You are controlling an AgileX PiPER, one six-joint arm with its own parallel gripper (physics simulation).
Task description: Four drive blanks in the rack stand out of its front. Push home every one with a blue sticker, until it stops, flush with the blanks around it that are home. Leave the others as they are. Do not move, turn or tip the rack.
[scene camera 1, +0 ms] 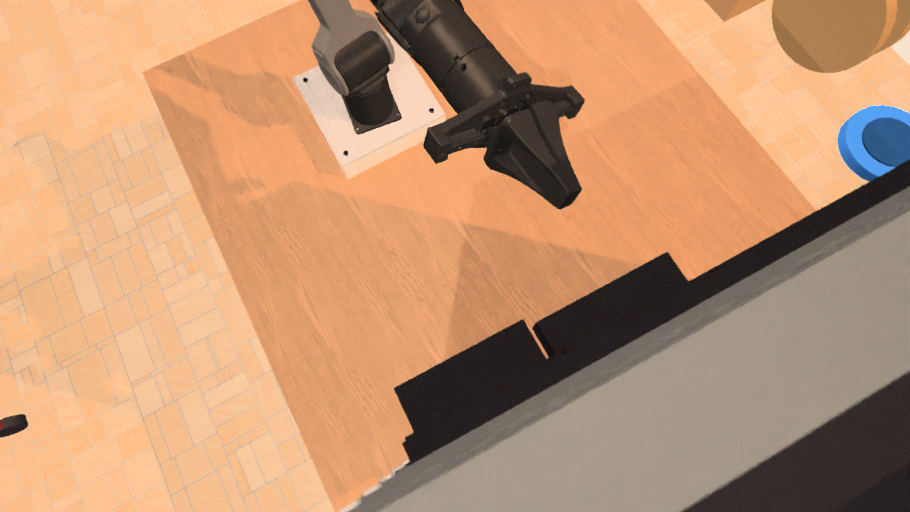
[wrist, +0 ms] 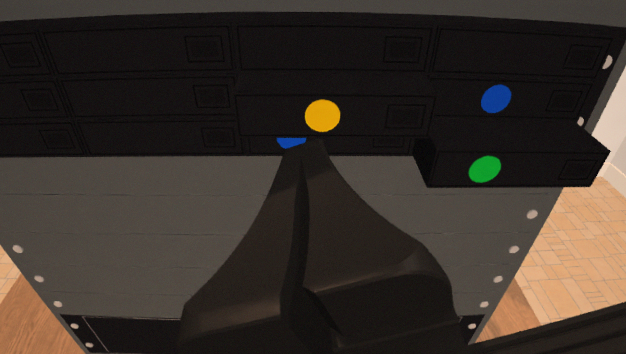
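Note:
The rack (scene camera 1: pixel 750 331) (wrist: pixel 150 210) holds rows of black drive blanks. In the wrist view, a yellow-stickered blank (wrist: pixel 272 116) stands out in the middle row, and a green-stickered blank (wrist: pixel 530 170) stands well out at the bottom right. The blue-stickered blank (wrist: pixel 450 97) above it looks level with its neighbours. Another blue-stickered blank (wrist: pixel 350 144) lies under the yellow one, partly hidden by it and my fingertips; it looks about level, but its exact depth is unclear. My gripper (scene camera 1: pixel 568 197) (wrist: pixel 311 164) is shut and empty, its tips apart from the rack and before this lower blue sticker.
The protruding blanks show as two dark blocks along the rack front in the scene view. The robot's base plate (scene camera 1: pixel 324 136) is on the wooden surface (scene camera 1: pixel 305 305). A blue round object (scene camera 1: pixel 852 143) and a brown round object (scene camera 1: pixel 827 38) are at the right, beyond the wood.

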